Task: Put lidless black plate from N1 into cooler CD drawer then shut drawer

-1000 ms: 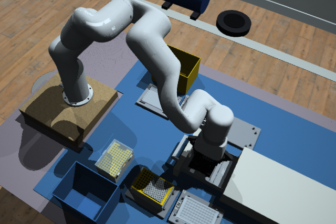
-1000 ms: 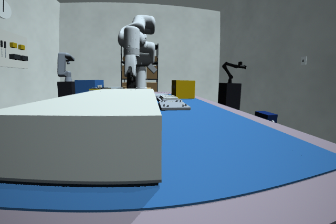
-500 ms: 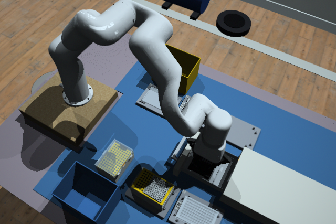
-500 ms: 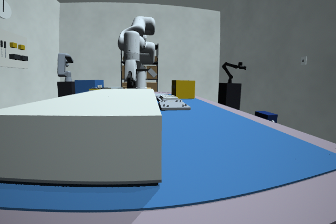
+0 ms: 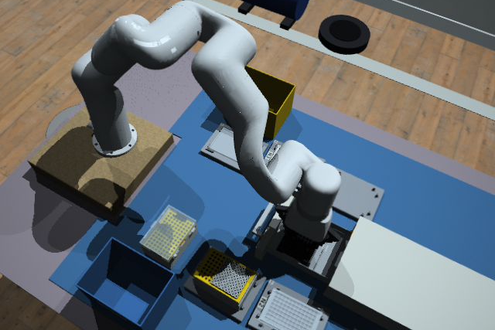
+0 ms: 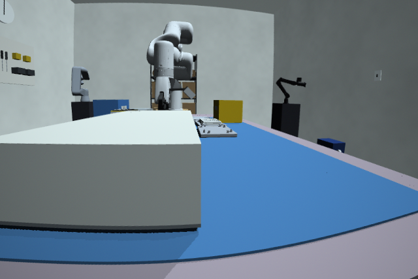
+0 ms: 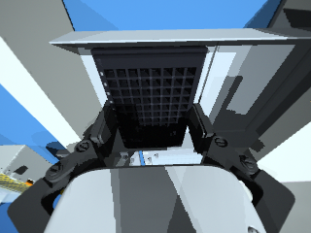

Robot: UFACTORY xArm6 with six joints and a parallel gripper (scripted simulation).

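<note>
My hand is 1 cm above the black plate. From my hand the other things lie so: cooler drawer (3 cm below, 3 cm ahead); grey nest (19 cm to the left, 6 cm ahead, 4 cm below); white plate (19 cm to the right, 6 cm ahead, 3 cm below).
</note>
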